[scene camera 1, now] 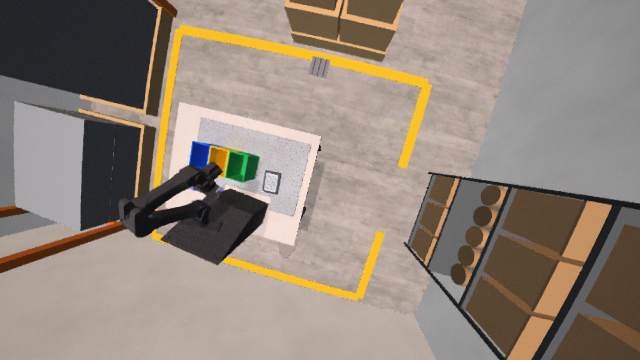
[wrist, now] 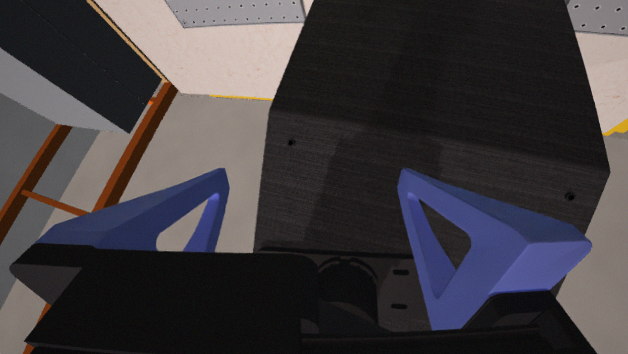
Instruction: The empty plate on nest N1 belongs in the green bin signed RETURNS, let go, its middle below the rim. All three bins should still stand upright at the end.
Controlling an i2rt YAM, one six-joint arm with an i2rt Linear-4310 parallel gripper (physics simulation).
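Pixels of known places: gripper, fingertip midpoint: (scene camera 1: 210, 192) (wrist: 313, 177); arm's base, origin of the base link: (scene camera 1: 202, 223) (wrist: 346, 280).
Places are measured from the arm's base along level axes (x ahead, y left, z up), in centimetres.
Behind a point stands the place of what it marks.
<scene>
The green bin (scene camera 1: 242, 167) @[z -38.6, x 28.3, y -4.4 cm] stands upright on the table in scene camera 1, at the right end of a row of three; its sign is not readable. A pale plate-like piece (scene camera 1: 271, 182) @[z -37.1, x 17.3, y -26.6 cm] lies in a dark square frame right of the green bin; the label N1 is not readable. My gripper (scene camera 1: 206, 189) @[z -5.0, x 16.5, y -2.6 cm] (wrist: 313, 177) @[z -5.0, x 16.5, y -2.6 cm] is open, its blue fingers wide apart with nothing between them. It hangs near the dark base block, below and left of the bins in scene camera 1. The plate and bins do not show in the wrist view.
The yellow bin (scene camera 1: 218, 159) @[z -30.0, x 34.5, y 8.2 cm] and the blue bin (scene camera 1: 200, 153) @[z -28.8, x 38.8, y 20.5 cm] stand upright beside the green one, partly behind the arm. The dark base block (scene camera 1: 215, 235) @[z 2.6, x -5.4, y -9.0 cm] (wrist: 430, 75) @[z -21.2, x 6.9, y -7.1 cm] is close to the gripper. The bins stand on a grey perforated board (scene camera 1: 295, 160) @[z -38.8, x 32.8, y -44.3 cm] on the pale table (scene camera 1: 280, 225) @[z -40.2, x -16.4, y -30.8 cm].
</scene>
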